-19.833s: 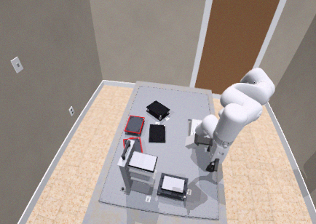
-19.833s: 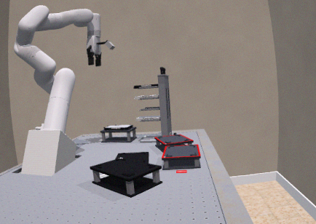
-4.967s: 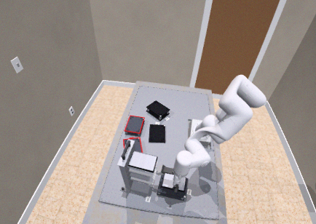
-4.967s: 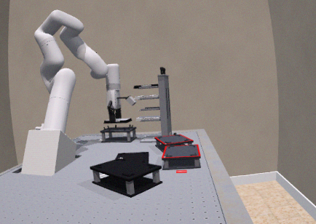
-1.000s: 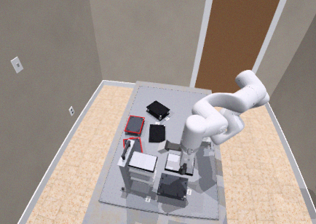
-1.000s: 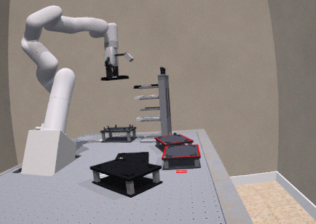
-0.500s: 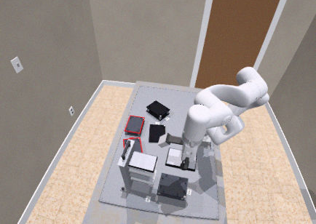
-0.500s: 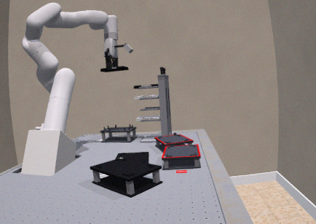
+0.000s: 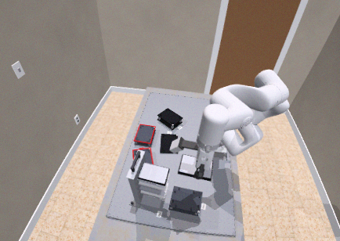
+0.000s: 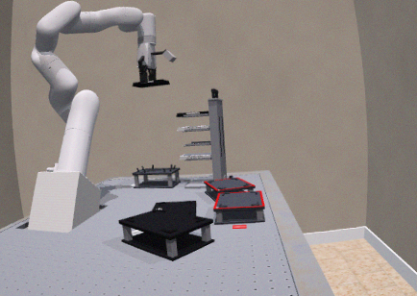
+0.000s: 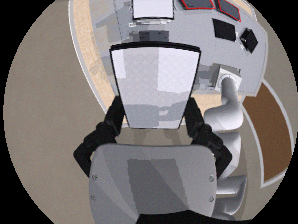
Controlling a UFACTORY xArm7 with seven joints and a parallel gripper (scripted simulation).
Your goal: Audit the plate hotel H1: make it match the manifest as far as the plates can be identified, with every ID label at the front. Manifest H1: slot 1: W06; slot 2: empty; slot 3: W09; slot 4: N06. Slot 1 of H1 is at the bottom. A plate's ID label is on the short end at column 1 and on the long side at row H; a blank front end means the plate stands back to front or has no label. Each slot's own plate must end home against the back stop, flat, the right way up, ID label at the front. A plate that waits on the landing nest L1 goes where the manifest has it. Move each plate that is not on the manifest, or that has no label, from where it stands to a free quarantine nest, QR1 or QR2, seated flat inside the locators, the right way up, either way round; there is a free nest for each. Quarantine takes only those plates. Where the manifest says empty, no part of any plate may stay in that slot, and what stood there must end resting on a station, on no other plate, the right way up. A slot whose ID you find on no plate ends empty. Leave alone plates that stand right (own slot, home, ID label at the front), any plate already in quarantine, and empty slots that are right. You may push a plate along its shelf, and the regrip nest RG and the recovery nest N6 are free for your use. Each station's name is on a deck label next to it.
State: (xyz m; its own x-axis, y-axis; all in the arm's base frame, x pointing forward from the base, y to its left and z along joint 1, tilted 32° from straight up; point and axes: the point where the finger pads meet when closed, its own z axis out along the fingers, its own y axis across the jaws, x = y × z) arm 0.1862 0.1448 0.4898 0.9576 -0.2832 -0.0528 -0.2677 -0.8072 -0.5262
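Now: the grey plate 1 cm ahead of my hand and 1 cm below it. The rest, counted from my hand: plate hotel H1 (26 cm ahead, 7 cm to the right, 26 cm below); then pale plate (18 cm ahead, 5 cm to the right, 20 cm below).
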